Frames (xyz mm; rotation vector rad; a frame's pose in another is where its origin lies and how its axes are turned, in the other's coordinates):
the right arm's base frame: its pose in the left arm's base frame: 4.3 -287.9 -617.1 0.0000 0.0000 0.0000
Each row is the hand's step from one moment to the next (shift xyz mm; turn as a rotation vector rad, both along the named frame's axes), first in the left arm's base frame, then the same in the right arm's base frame.
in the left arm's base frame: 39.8 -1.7 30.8 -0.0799 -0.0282 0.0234
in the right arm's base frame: 39.8 -1.7 30.8 -0.0799 -0.0282 0.0234
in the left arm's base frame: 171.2 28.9 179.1 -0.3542 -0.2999 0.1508
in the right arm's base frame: 171.2 28.9 179.1 -0.3542 -0.2999 0.1508
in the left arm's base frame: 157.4 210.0 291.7 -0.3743 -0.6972 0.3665
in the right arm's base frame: 157.4 210.0 291.7 -0.3743 -0.6972 0.3665
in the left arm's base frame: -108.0 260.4 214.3 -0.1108 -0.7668 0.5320
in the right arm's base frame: -108.0 260.4 214.3 -0.1108 -0.7668 0.5320
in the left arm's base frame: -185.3 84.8 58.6 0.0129 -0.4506 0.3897
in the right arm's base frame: -185.3 84.8 58.6 0.0129 -0.4506 0.3897
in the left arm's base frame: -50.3 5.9 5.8 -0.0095 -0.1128 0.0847
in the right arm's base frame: -50.3 5.9 5.8 -0.0095 -0.1128 0.0847
